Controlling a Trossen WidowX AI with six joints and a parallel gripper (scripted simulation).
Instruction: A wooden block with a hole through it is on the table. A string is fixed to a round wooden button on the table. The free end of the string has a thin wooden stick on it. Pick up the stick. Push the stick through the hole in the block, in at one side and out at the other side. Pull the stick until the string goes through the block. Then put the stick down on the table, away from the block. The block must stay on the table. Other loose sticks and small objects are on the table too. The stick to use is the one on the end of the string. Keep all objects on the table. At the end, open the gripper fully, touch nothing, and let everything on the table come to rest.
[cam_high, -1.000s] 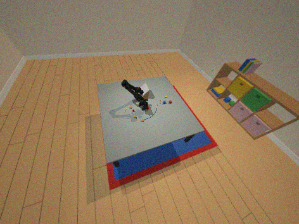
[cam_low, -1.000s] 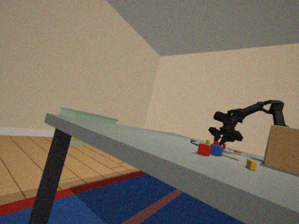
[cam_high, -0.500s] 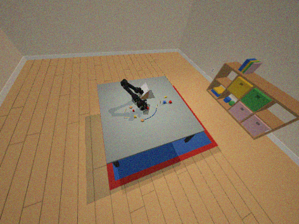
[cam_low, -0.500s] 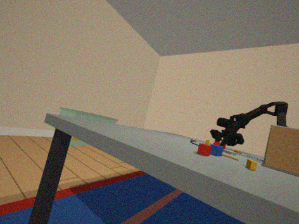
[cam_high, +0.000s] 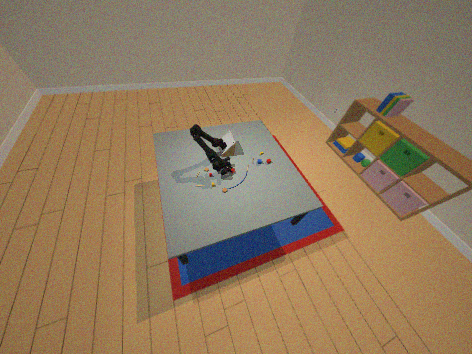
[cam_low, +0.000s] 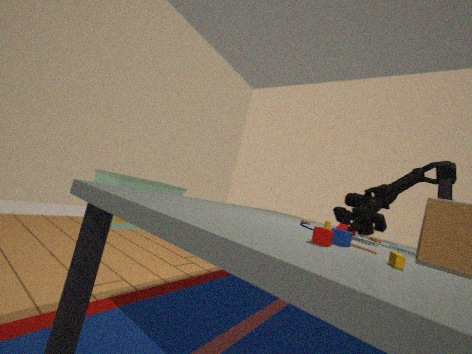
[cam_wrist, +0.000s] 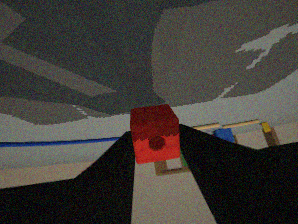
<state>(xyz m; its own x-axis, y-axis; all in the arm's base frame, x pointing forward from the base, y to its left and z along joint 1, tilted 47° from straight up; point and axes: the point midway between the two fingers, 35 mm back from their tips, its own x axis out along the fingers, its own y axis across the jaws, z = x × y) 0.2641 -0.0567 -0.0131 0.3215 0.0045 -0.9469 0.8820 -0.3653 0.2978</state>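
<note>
The red cube lies right at my gripper tip. Also, from my gripper tip: yellow block: 39 cm to the left, 15 cm behind, 1 cm below; then round button: 18 cm ahead, 13 cm to the right, 2 cm below; then blue cube: 31 cm to the left, 4 cm behind, 1 cm below.
</note>
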